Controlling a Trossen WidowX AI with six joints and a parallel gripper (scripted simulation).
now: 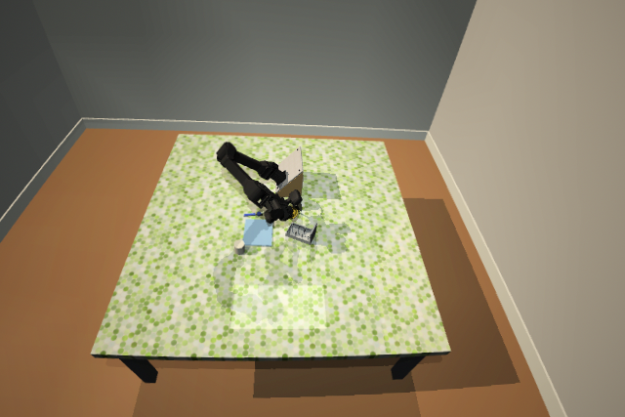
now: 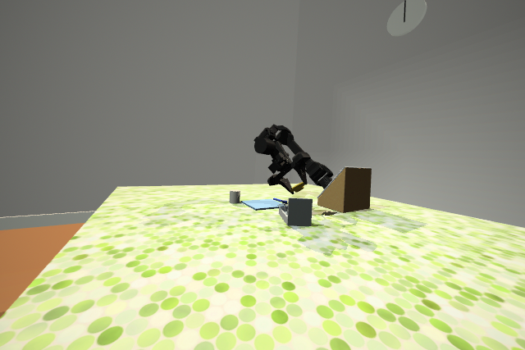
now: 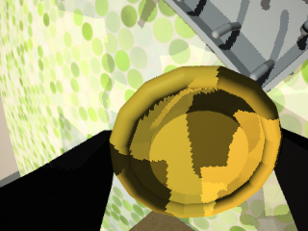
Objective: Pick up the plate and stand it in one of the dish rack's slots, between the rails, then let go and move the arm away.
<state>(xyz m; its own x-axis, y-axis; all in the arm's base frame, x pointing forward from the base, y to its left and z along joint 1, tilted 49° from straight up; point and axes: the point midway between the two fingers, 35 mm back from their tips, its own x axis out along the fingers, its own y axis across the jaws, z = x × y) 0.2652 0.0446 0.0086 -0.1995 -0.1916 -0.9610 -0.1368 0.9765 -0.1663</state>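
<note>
The dish rack lies 5 cm ahead of my gripper tip, 3 cm to the left of it and 7 cm below it. Round my gripper tip: yellow plate (1 cm above); light blue mat (4 cm ahead, 16 cm to the right, 9 cm below); blue spoon (7 cm behind, 18 cm to the right, 8 cm below).
</note>
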